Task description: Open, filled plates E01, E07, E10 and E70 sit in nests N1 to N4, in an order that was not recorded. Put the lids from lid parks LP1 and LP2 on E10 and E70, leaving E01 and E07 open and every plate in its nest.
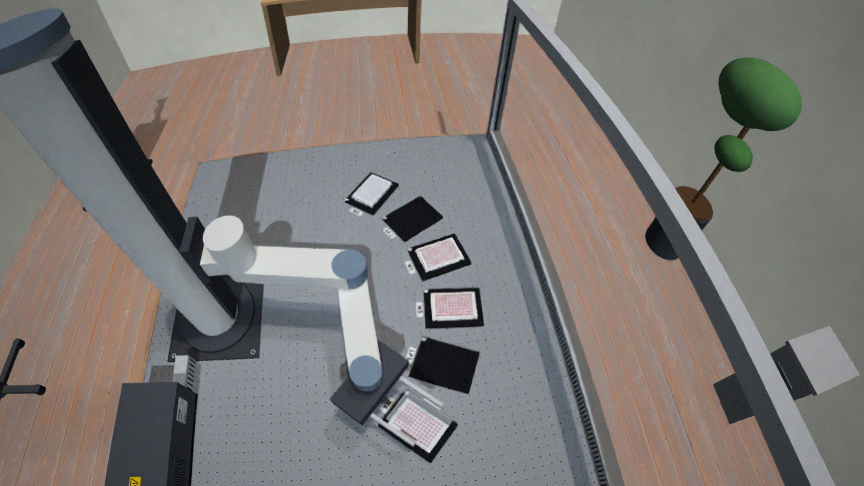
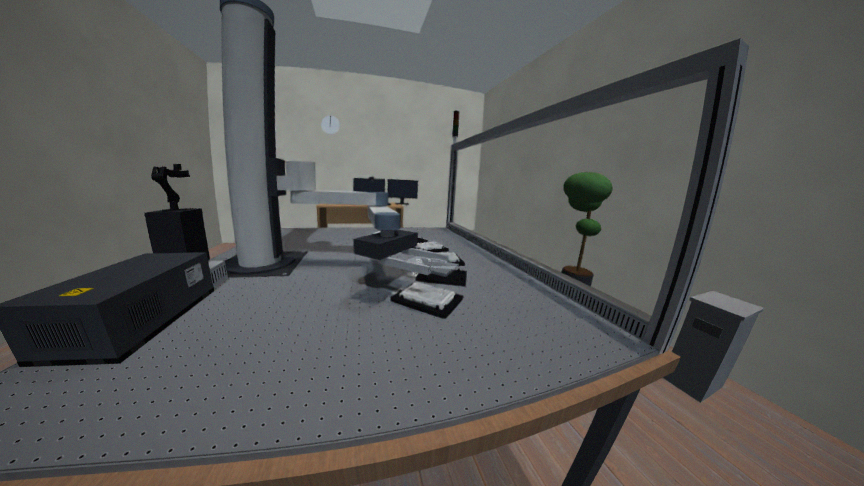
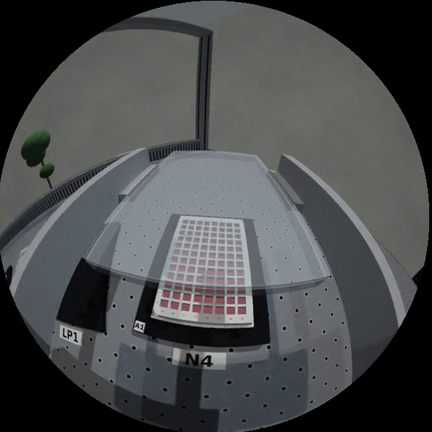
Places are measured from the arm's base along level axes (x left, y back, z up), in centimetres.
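Where they show: gripper, fingertip midpoint: (image 1: 428, 425) (image 2: 439, 264); arm's base, origin of the base link: (image 1: 218, 316) (image 2: 261, 265).
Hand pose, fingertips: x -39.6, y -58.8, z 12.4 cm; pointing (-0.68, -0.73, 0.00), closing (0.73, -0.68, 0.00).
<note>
Things, the pixels of their top centre, and the offset from my fingertips. "pt": a spot on its surface instead.
- nest N4, surface spot: (image 1: 447, 437) pt dx -2.1, dy -4.8, dz -10.0 cm
- Lid park LP1, middle of its top: (image 1: 445, 363) (image 2: 442, 271) dx +17.7, dy -7.5, dz -9.2 cm
- lid park LP2, middle of its top: (image 1: 413, 215) dx +69.0, dy -5.5, dz -9.2 cm
- N2, middle of its top: (image 1: 439, 252) (image 2: 428, 244) dx +52.6, dy -11.7, dz -8.5 cm
- N3, middle of its top: (image 1: 454, 304) (image 2: 442, 255) dx +34.4, dy -12.8, dz -8.5 cm
- N1, middle of its top: (image 1: 371, 188) dx +82.0, dy +7.4, dz -8.3 cm
My gripper (image 1: 427, 423) (image 2: 444, 265) (image 3: 213, 157) is shut on a clear lid (image 3: 210, 172), held level above nest N4 (image 1: 447, 437) (image 3: 260, 320). Air shows between the lid and the N4 plate (image 1: 416, 418) (image 2: 425, 294) (image 3: 202, 304), which is open with red-filled wells. Lid park LP1 (image 1: 444, 365) (image 3: 82, 295) and lid park LP2 (image 1: 412, 218) are bare black. Open pink-red plates sit in N2 (image 1: 439, 253) and N3 (image 1: 453, 305). The plate in N1 (image 1: 372, 190) looks white and glossy, as if lidded. Plate names are not readable.
A dark controller box (image 1: 151, 435) (image 2: 108, 308) stands near the column (image 1: 151, 199) (image 2: 247, 132). A framed guard (image 1: 604, 108) (image 2: 580, 102) runs along the table's side beyond the nests. The arm's forearm (image 1: 359, 320) reaches over the table beside N3 and LP1.
</note>
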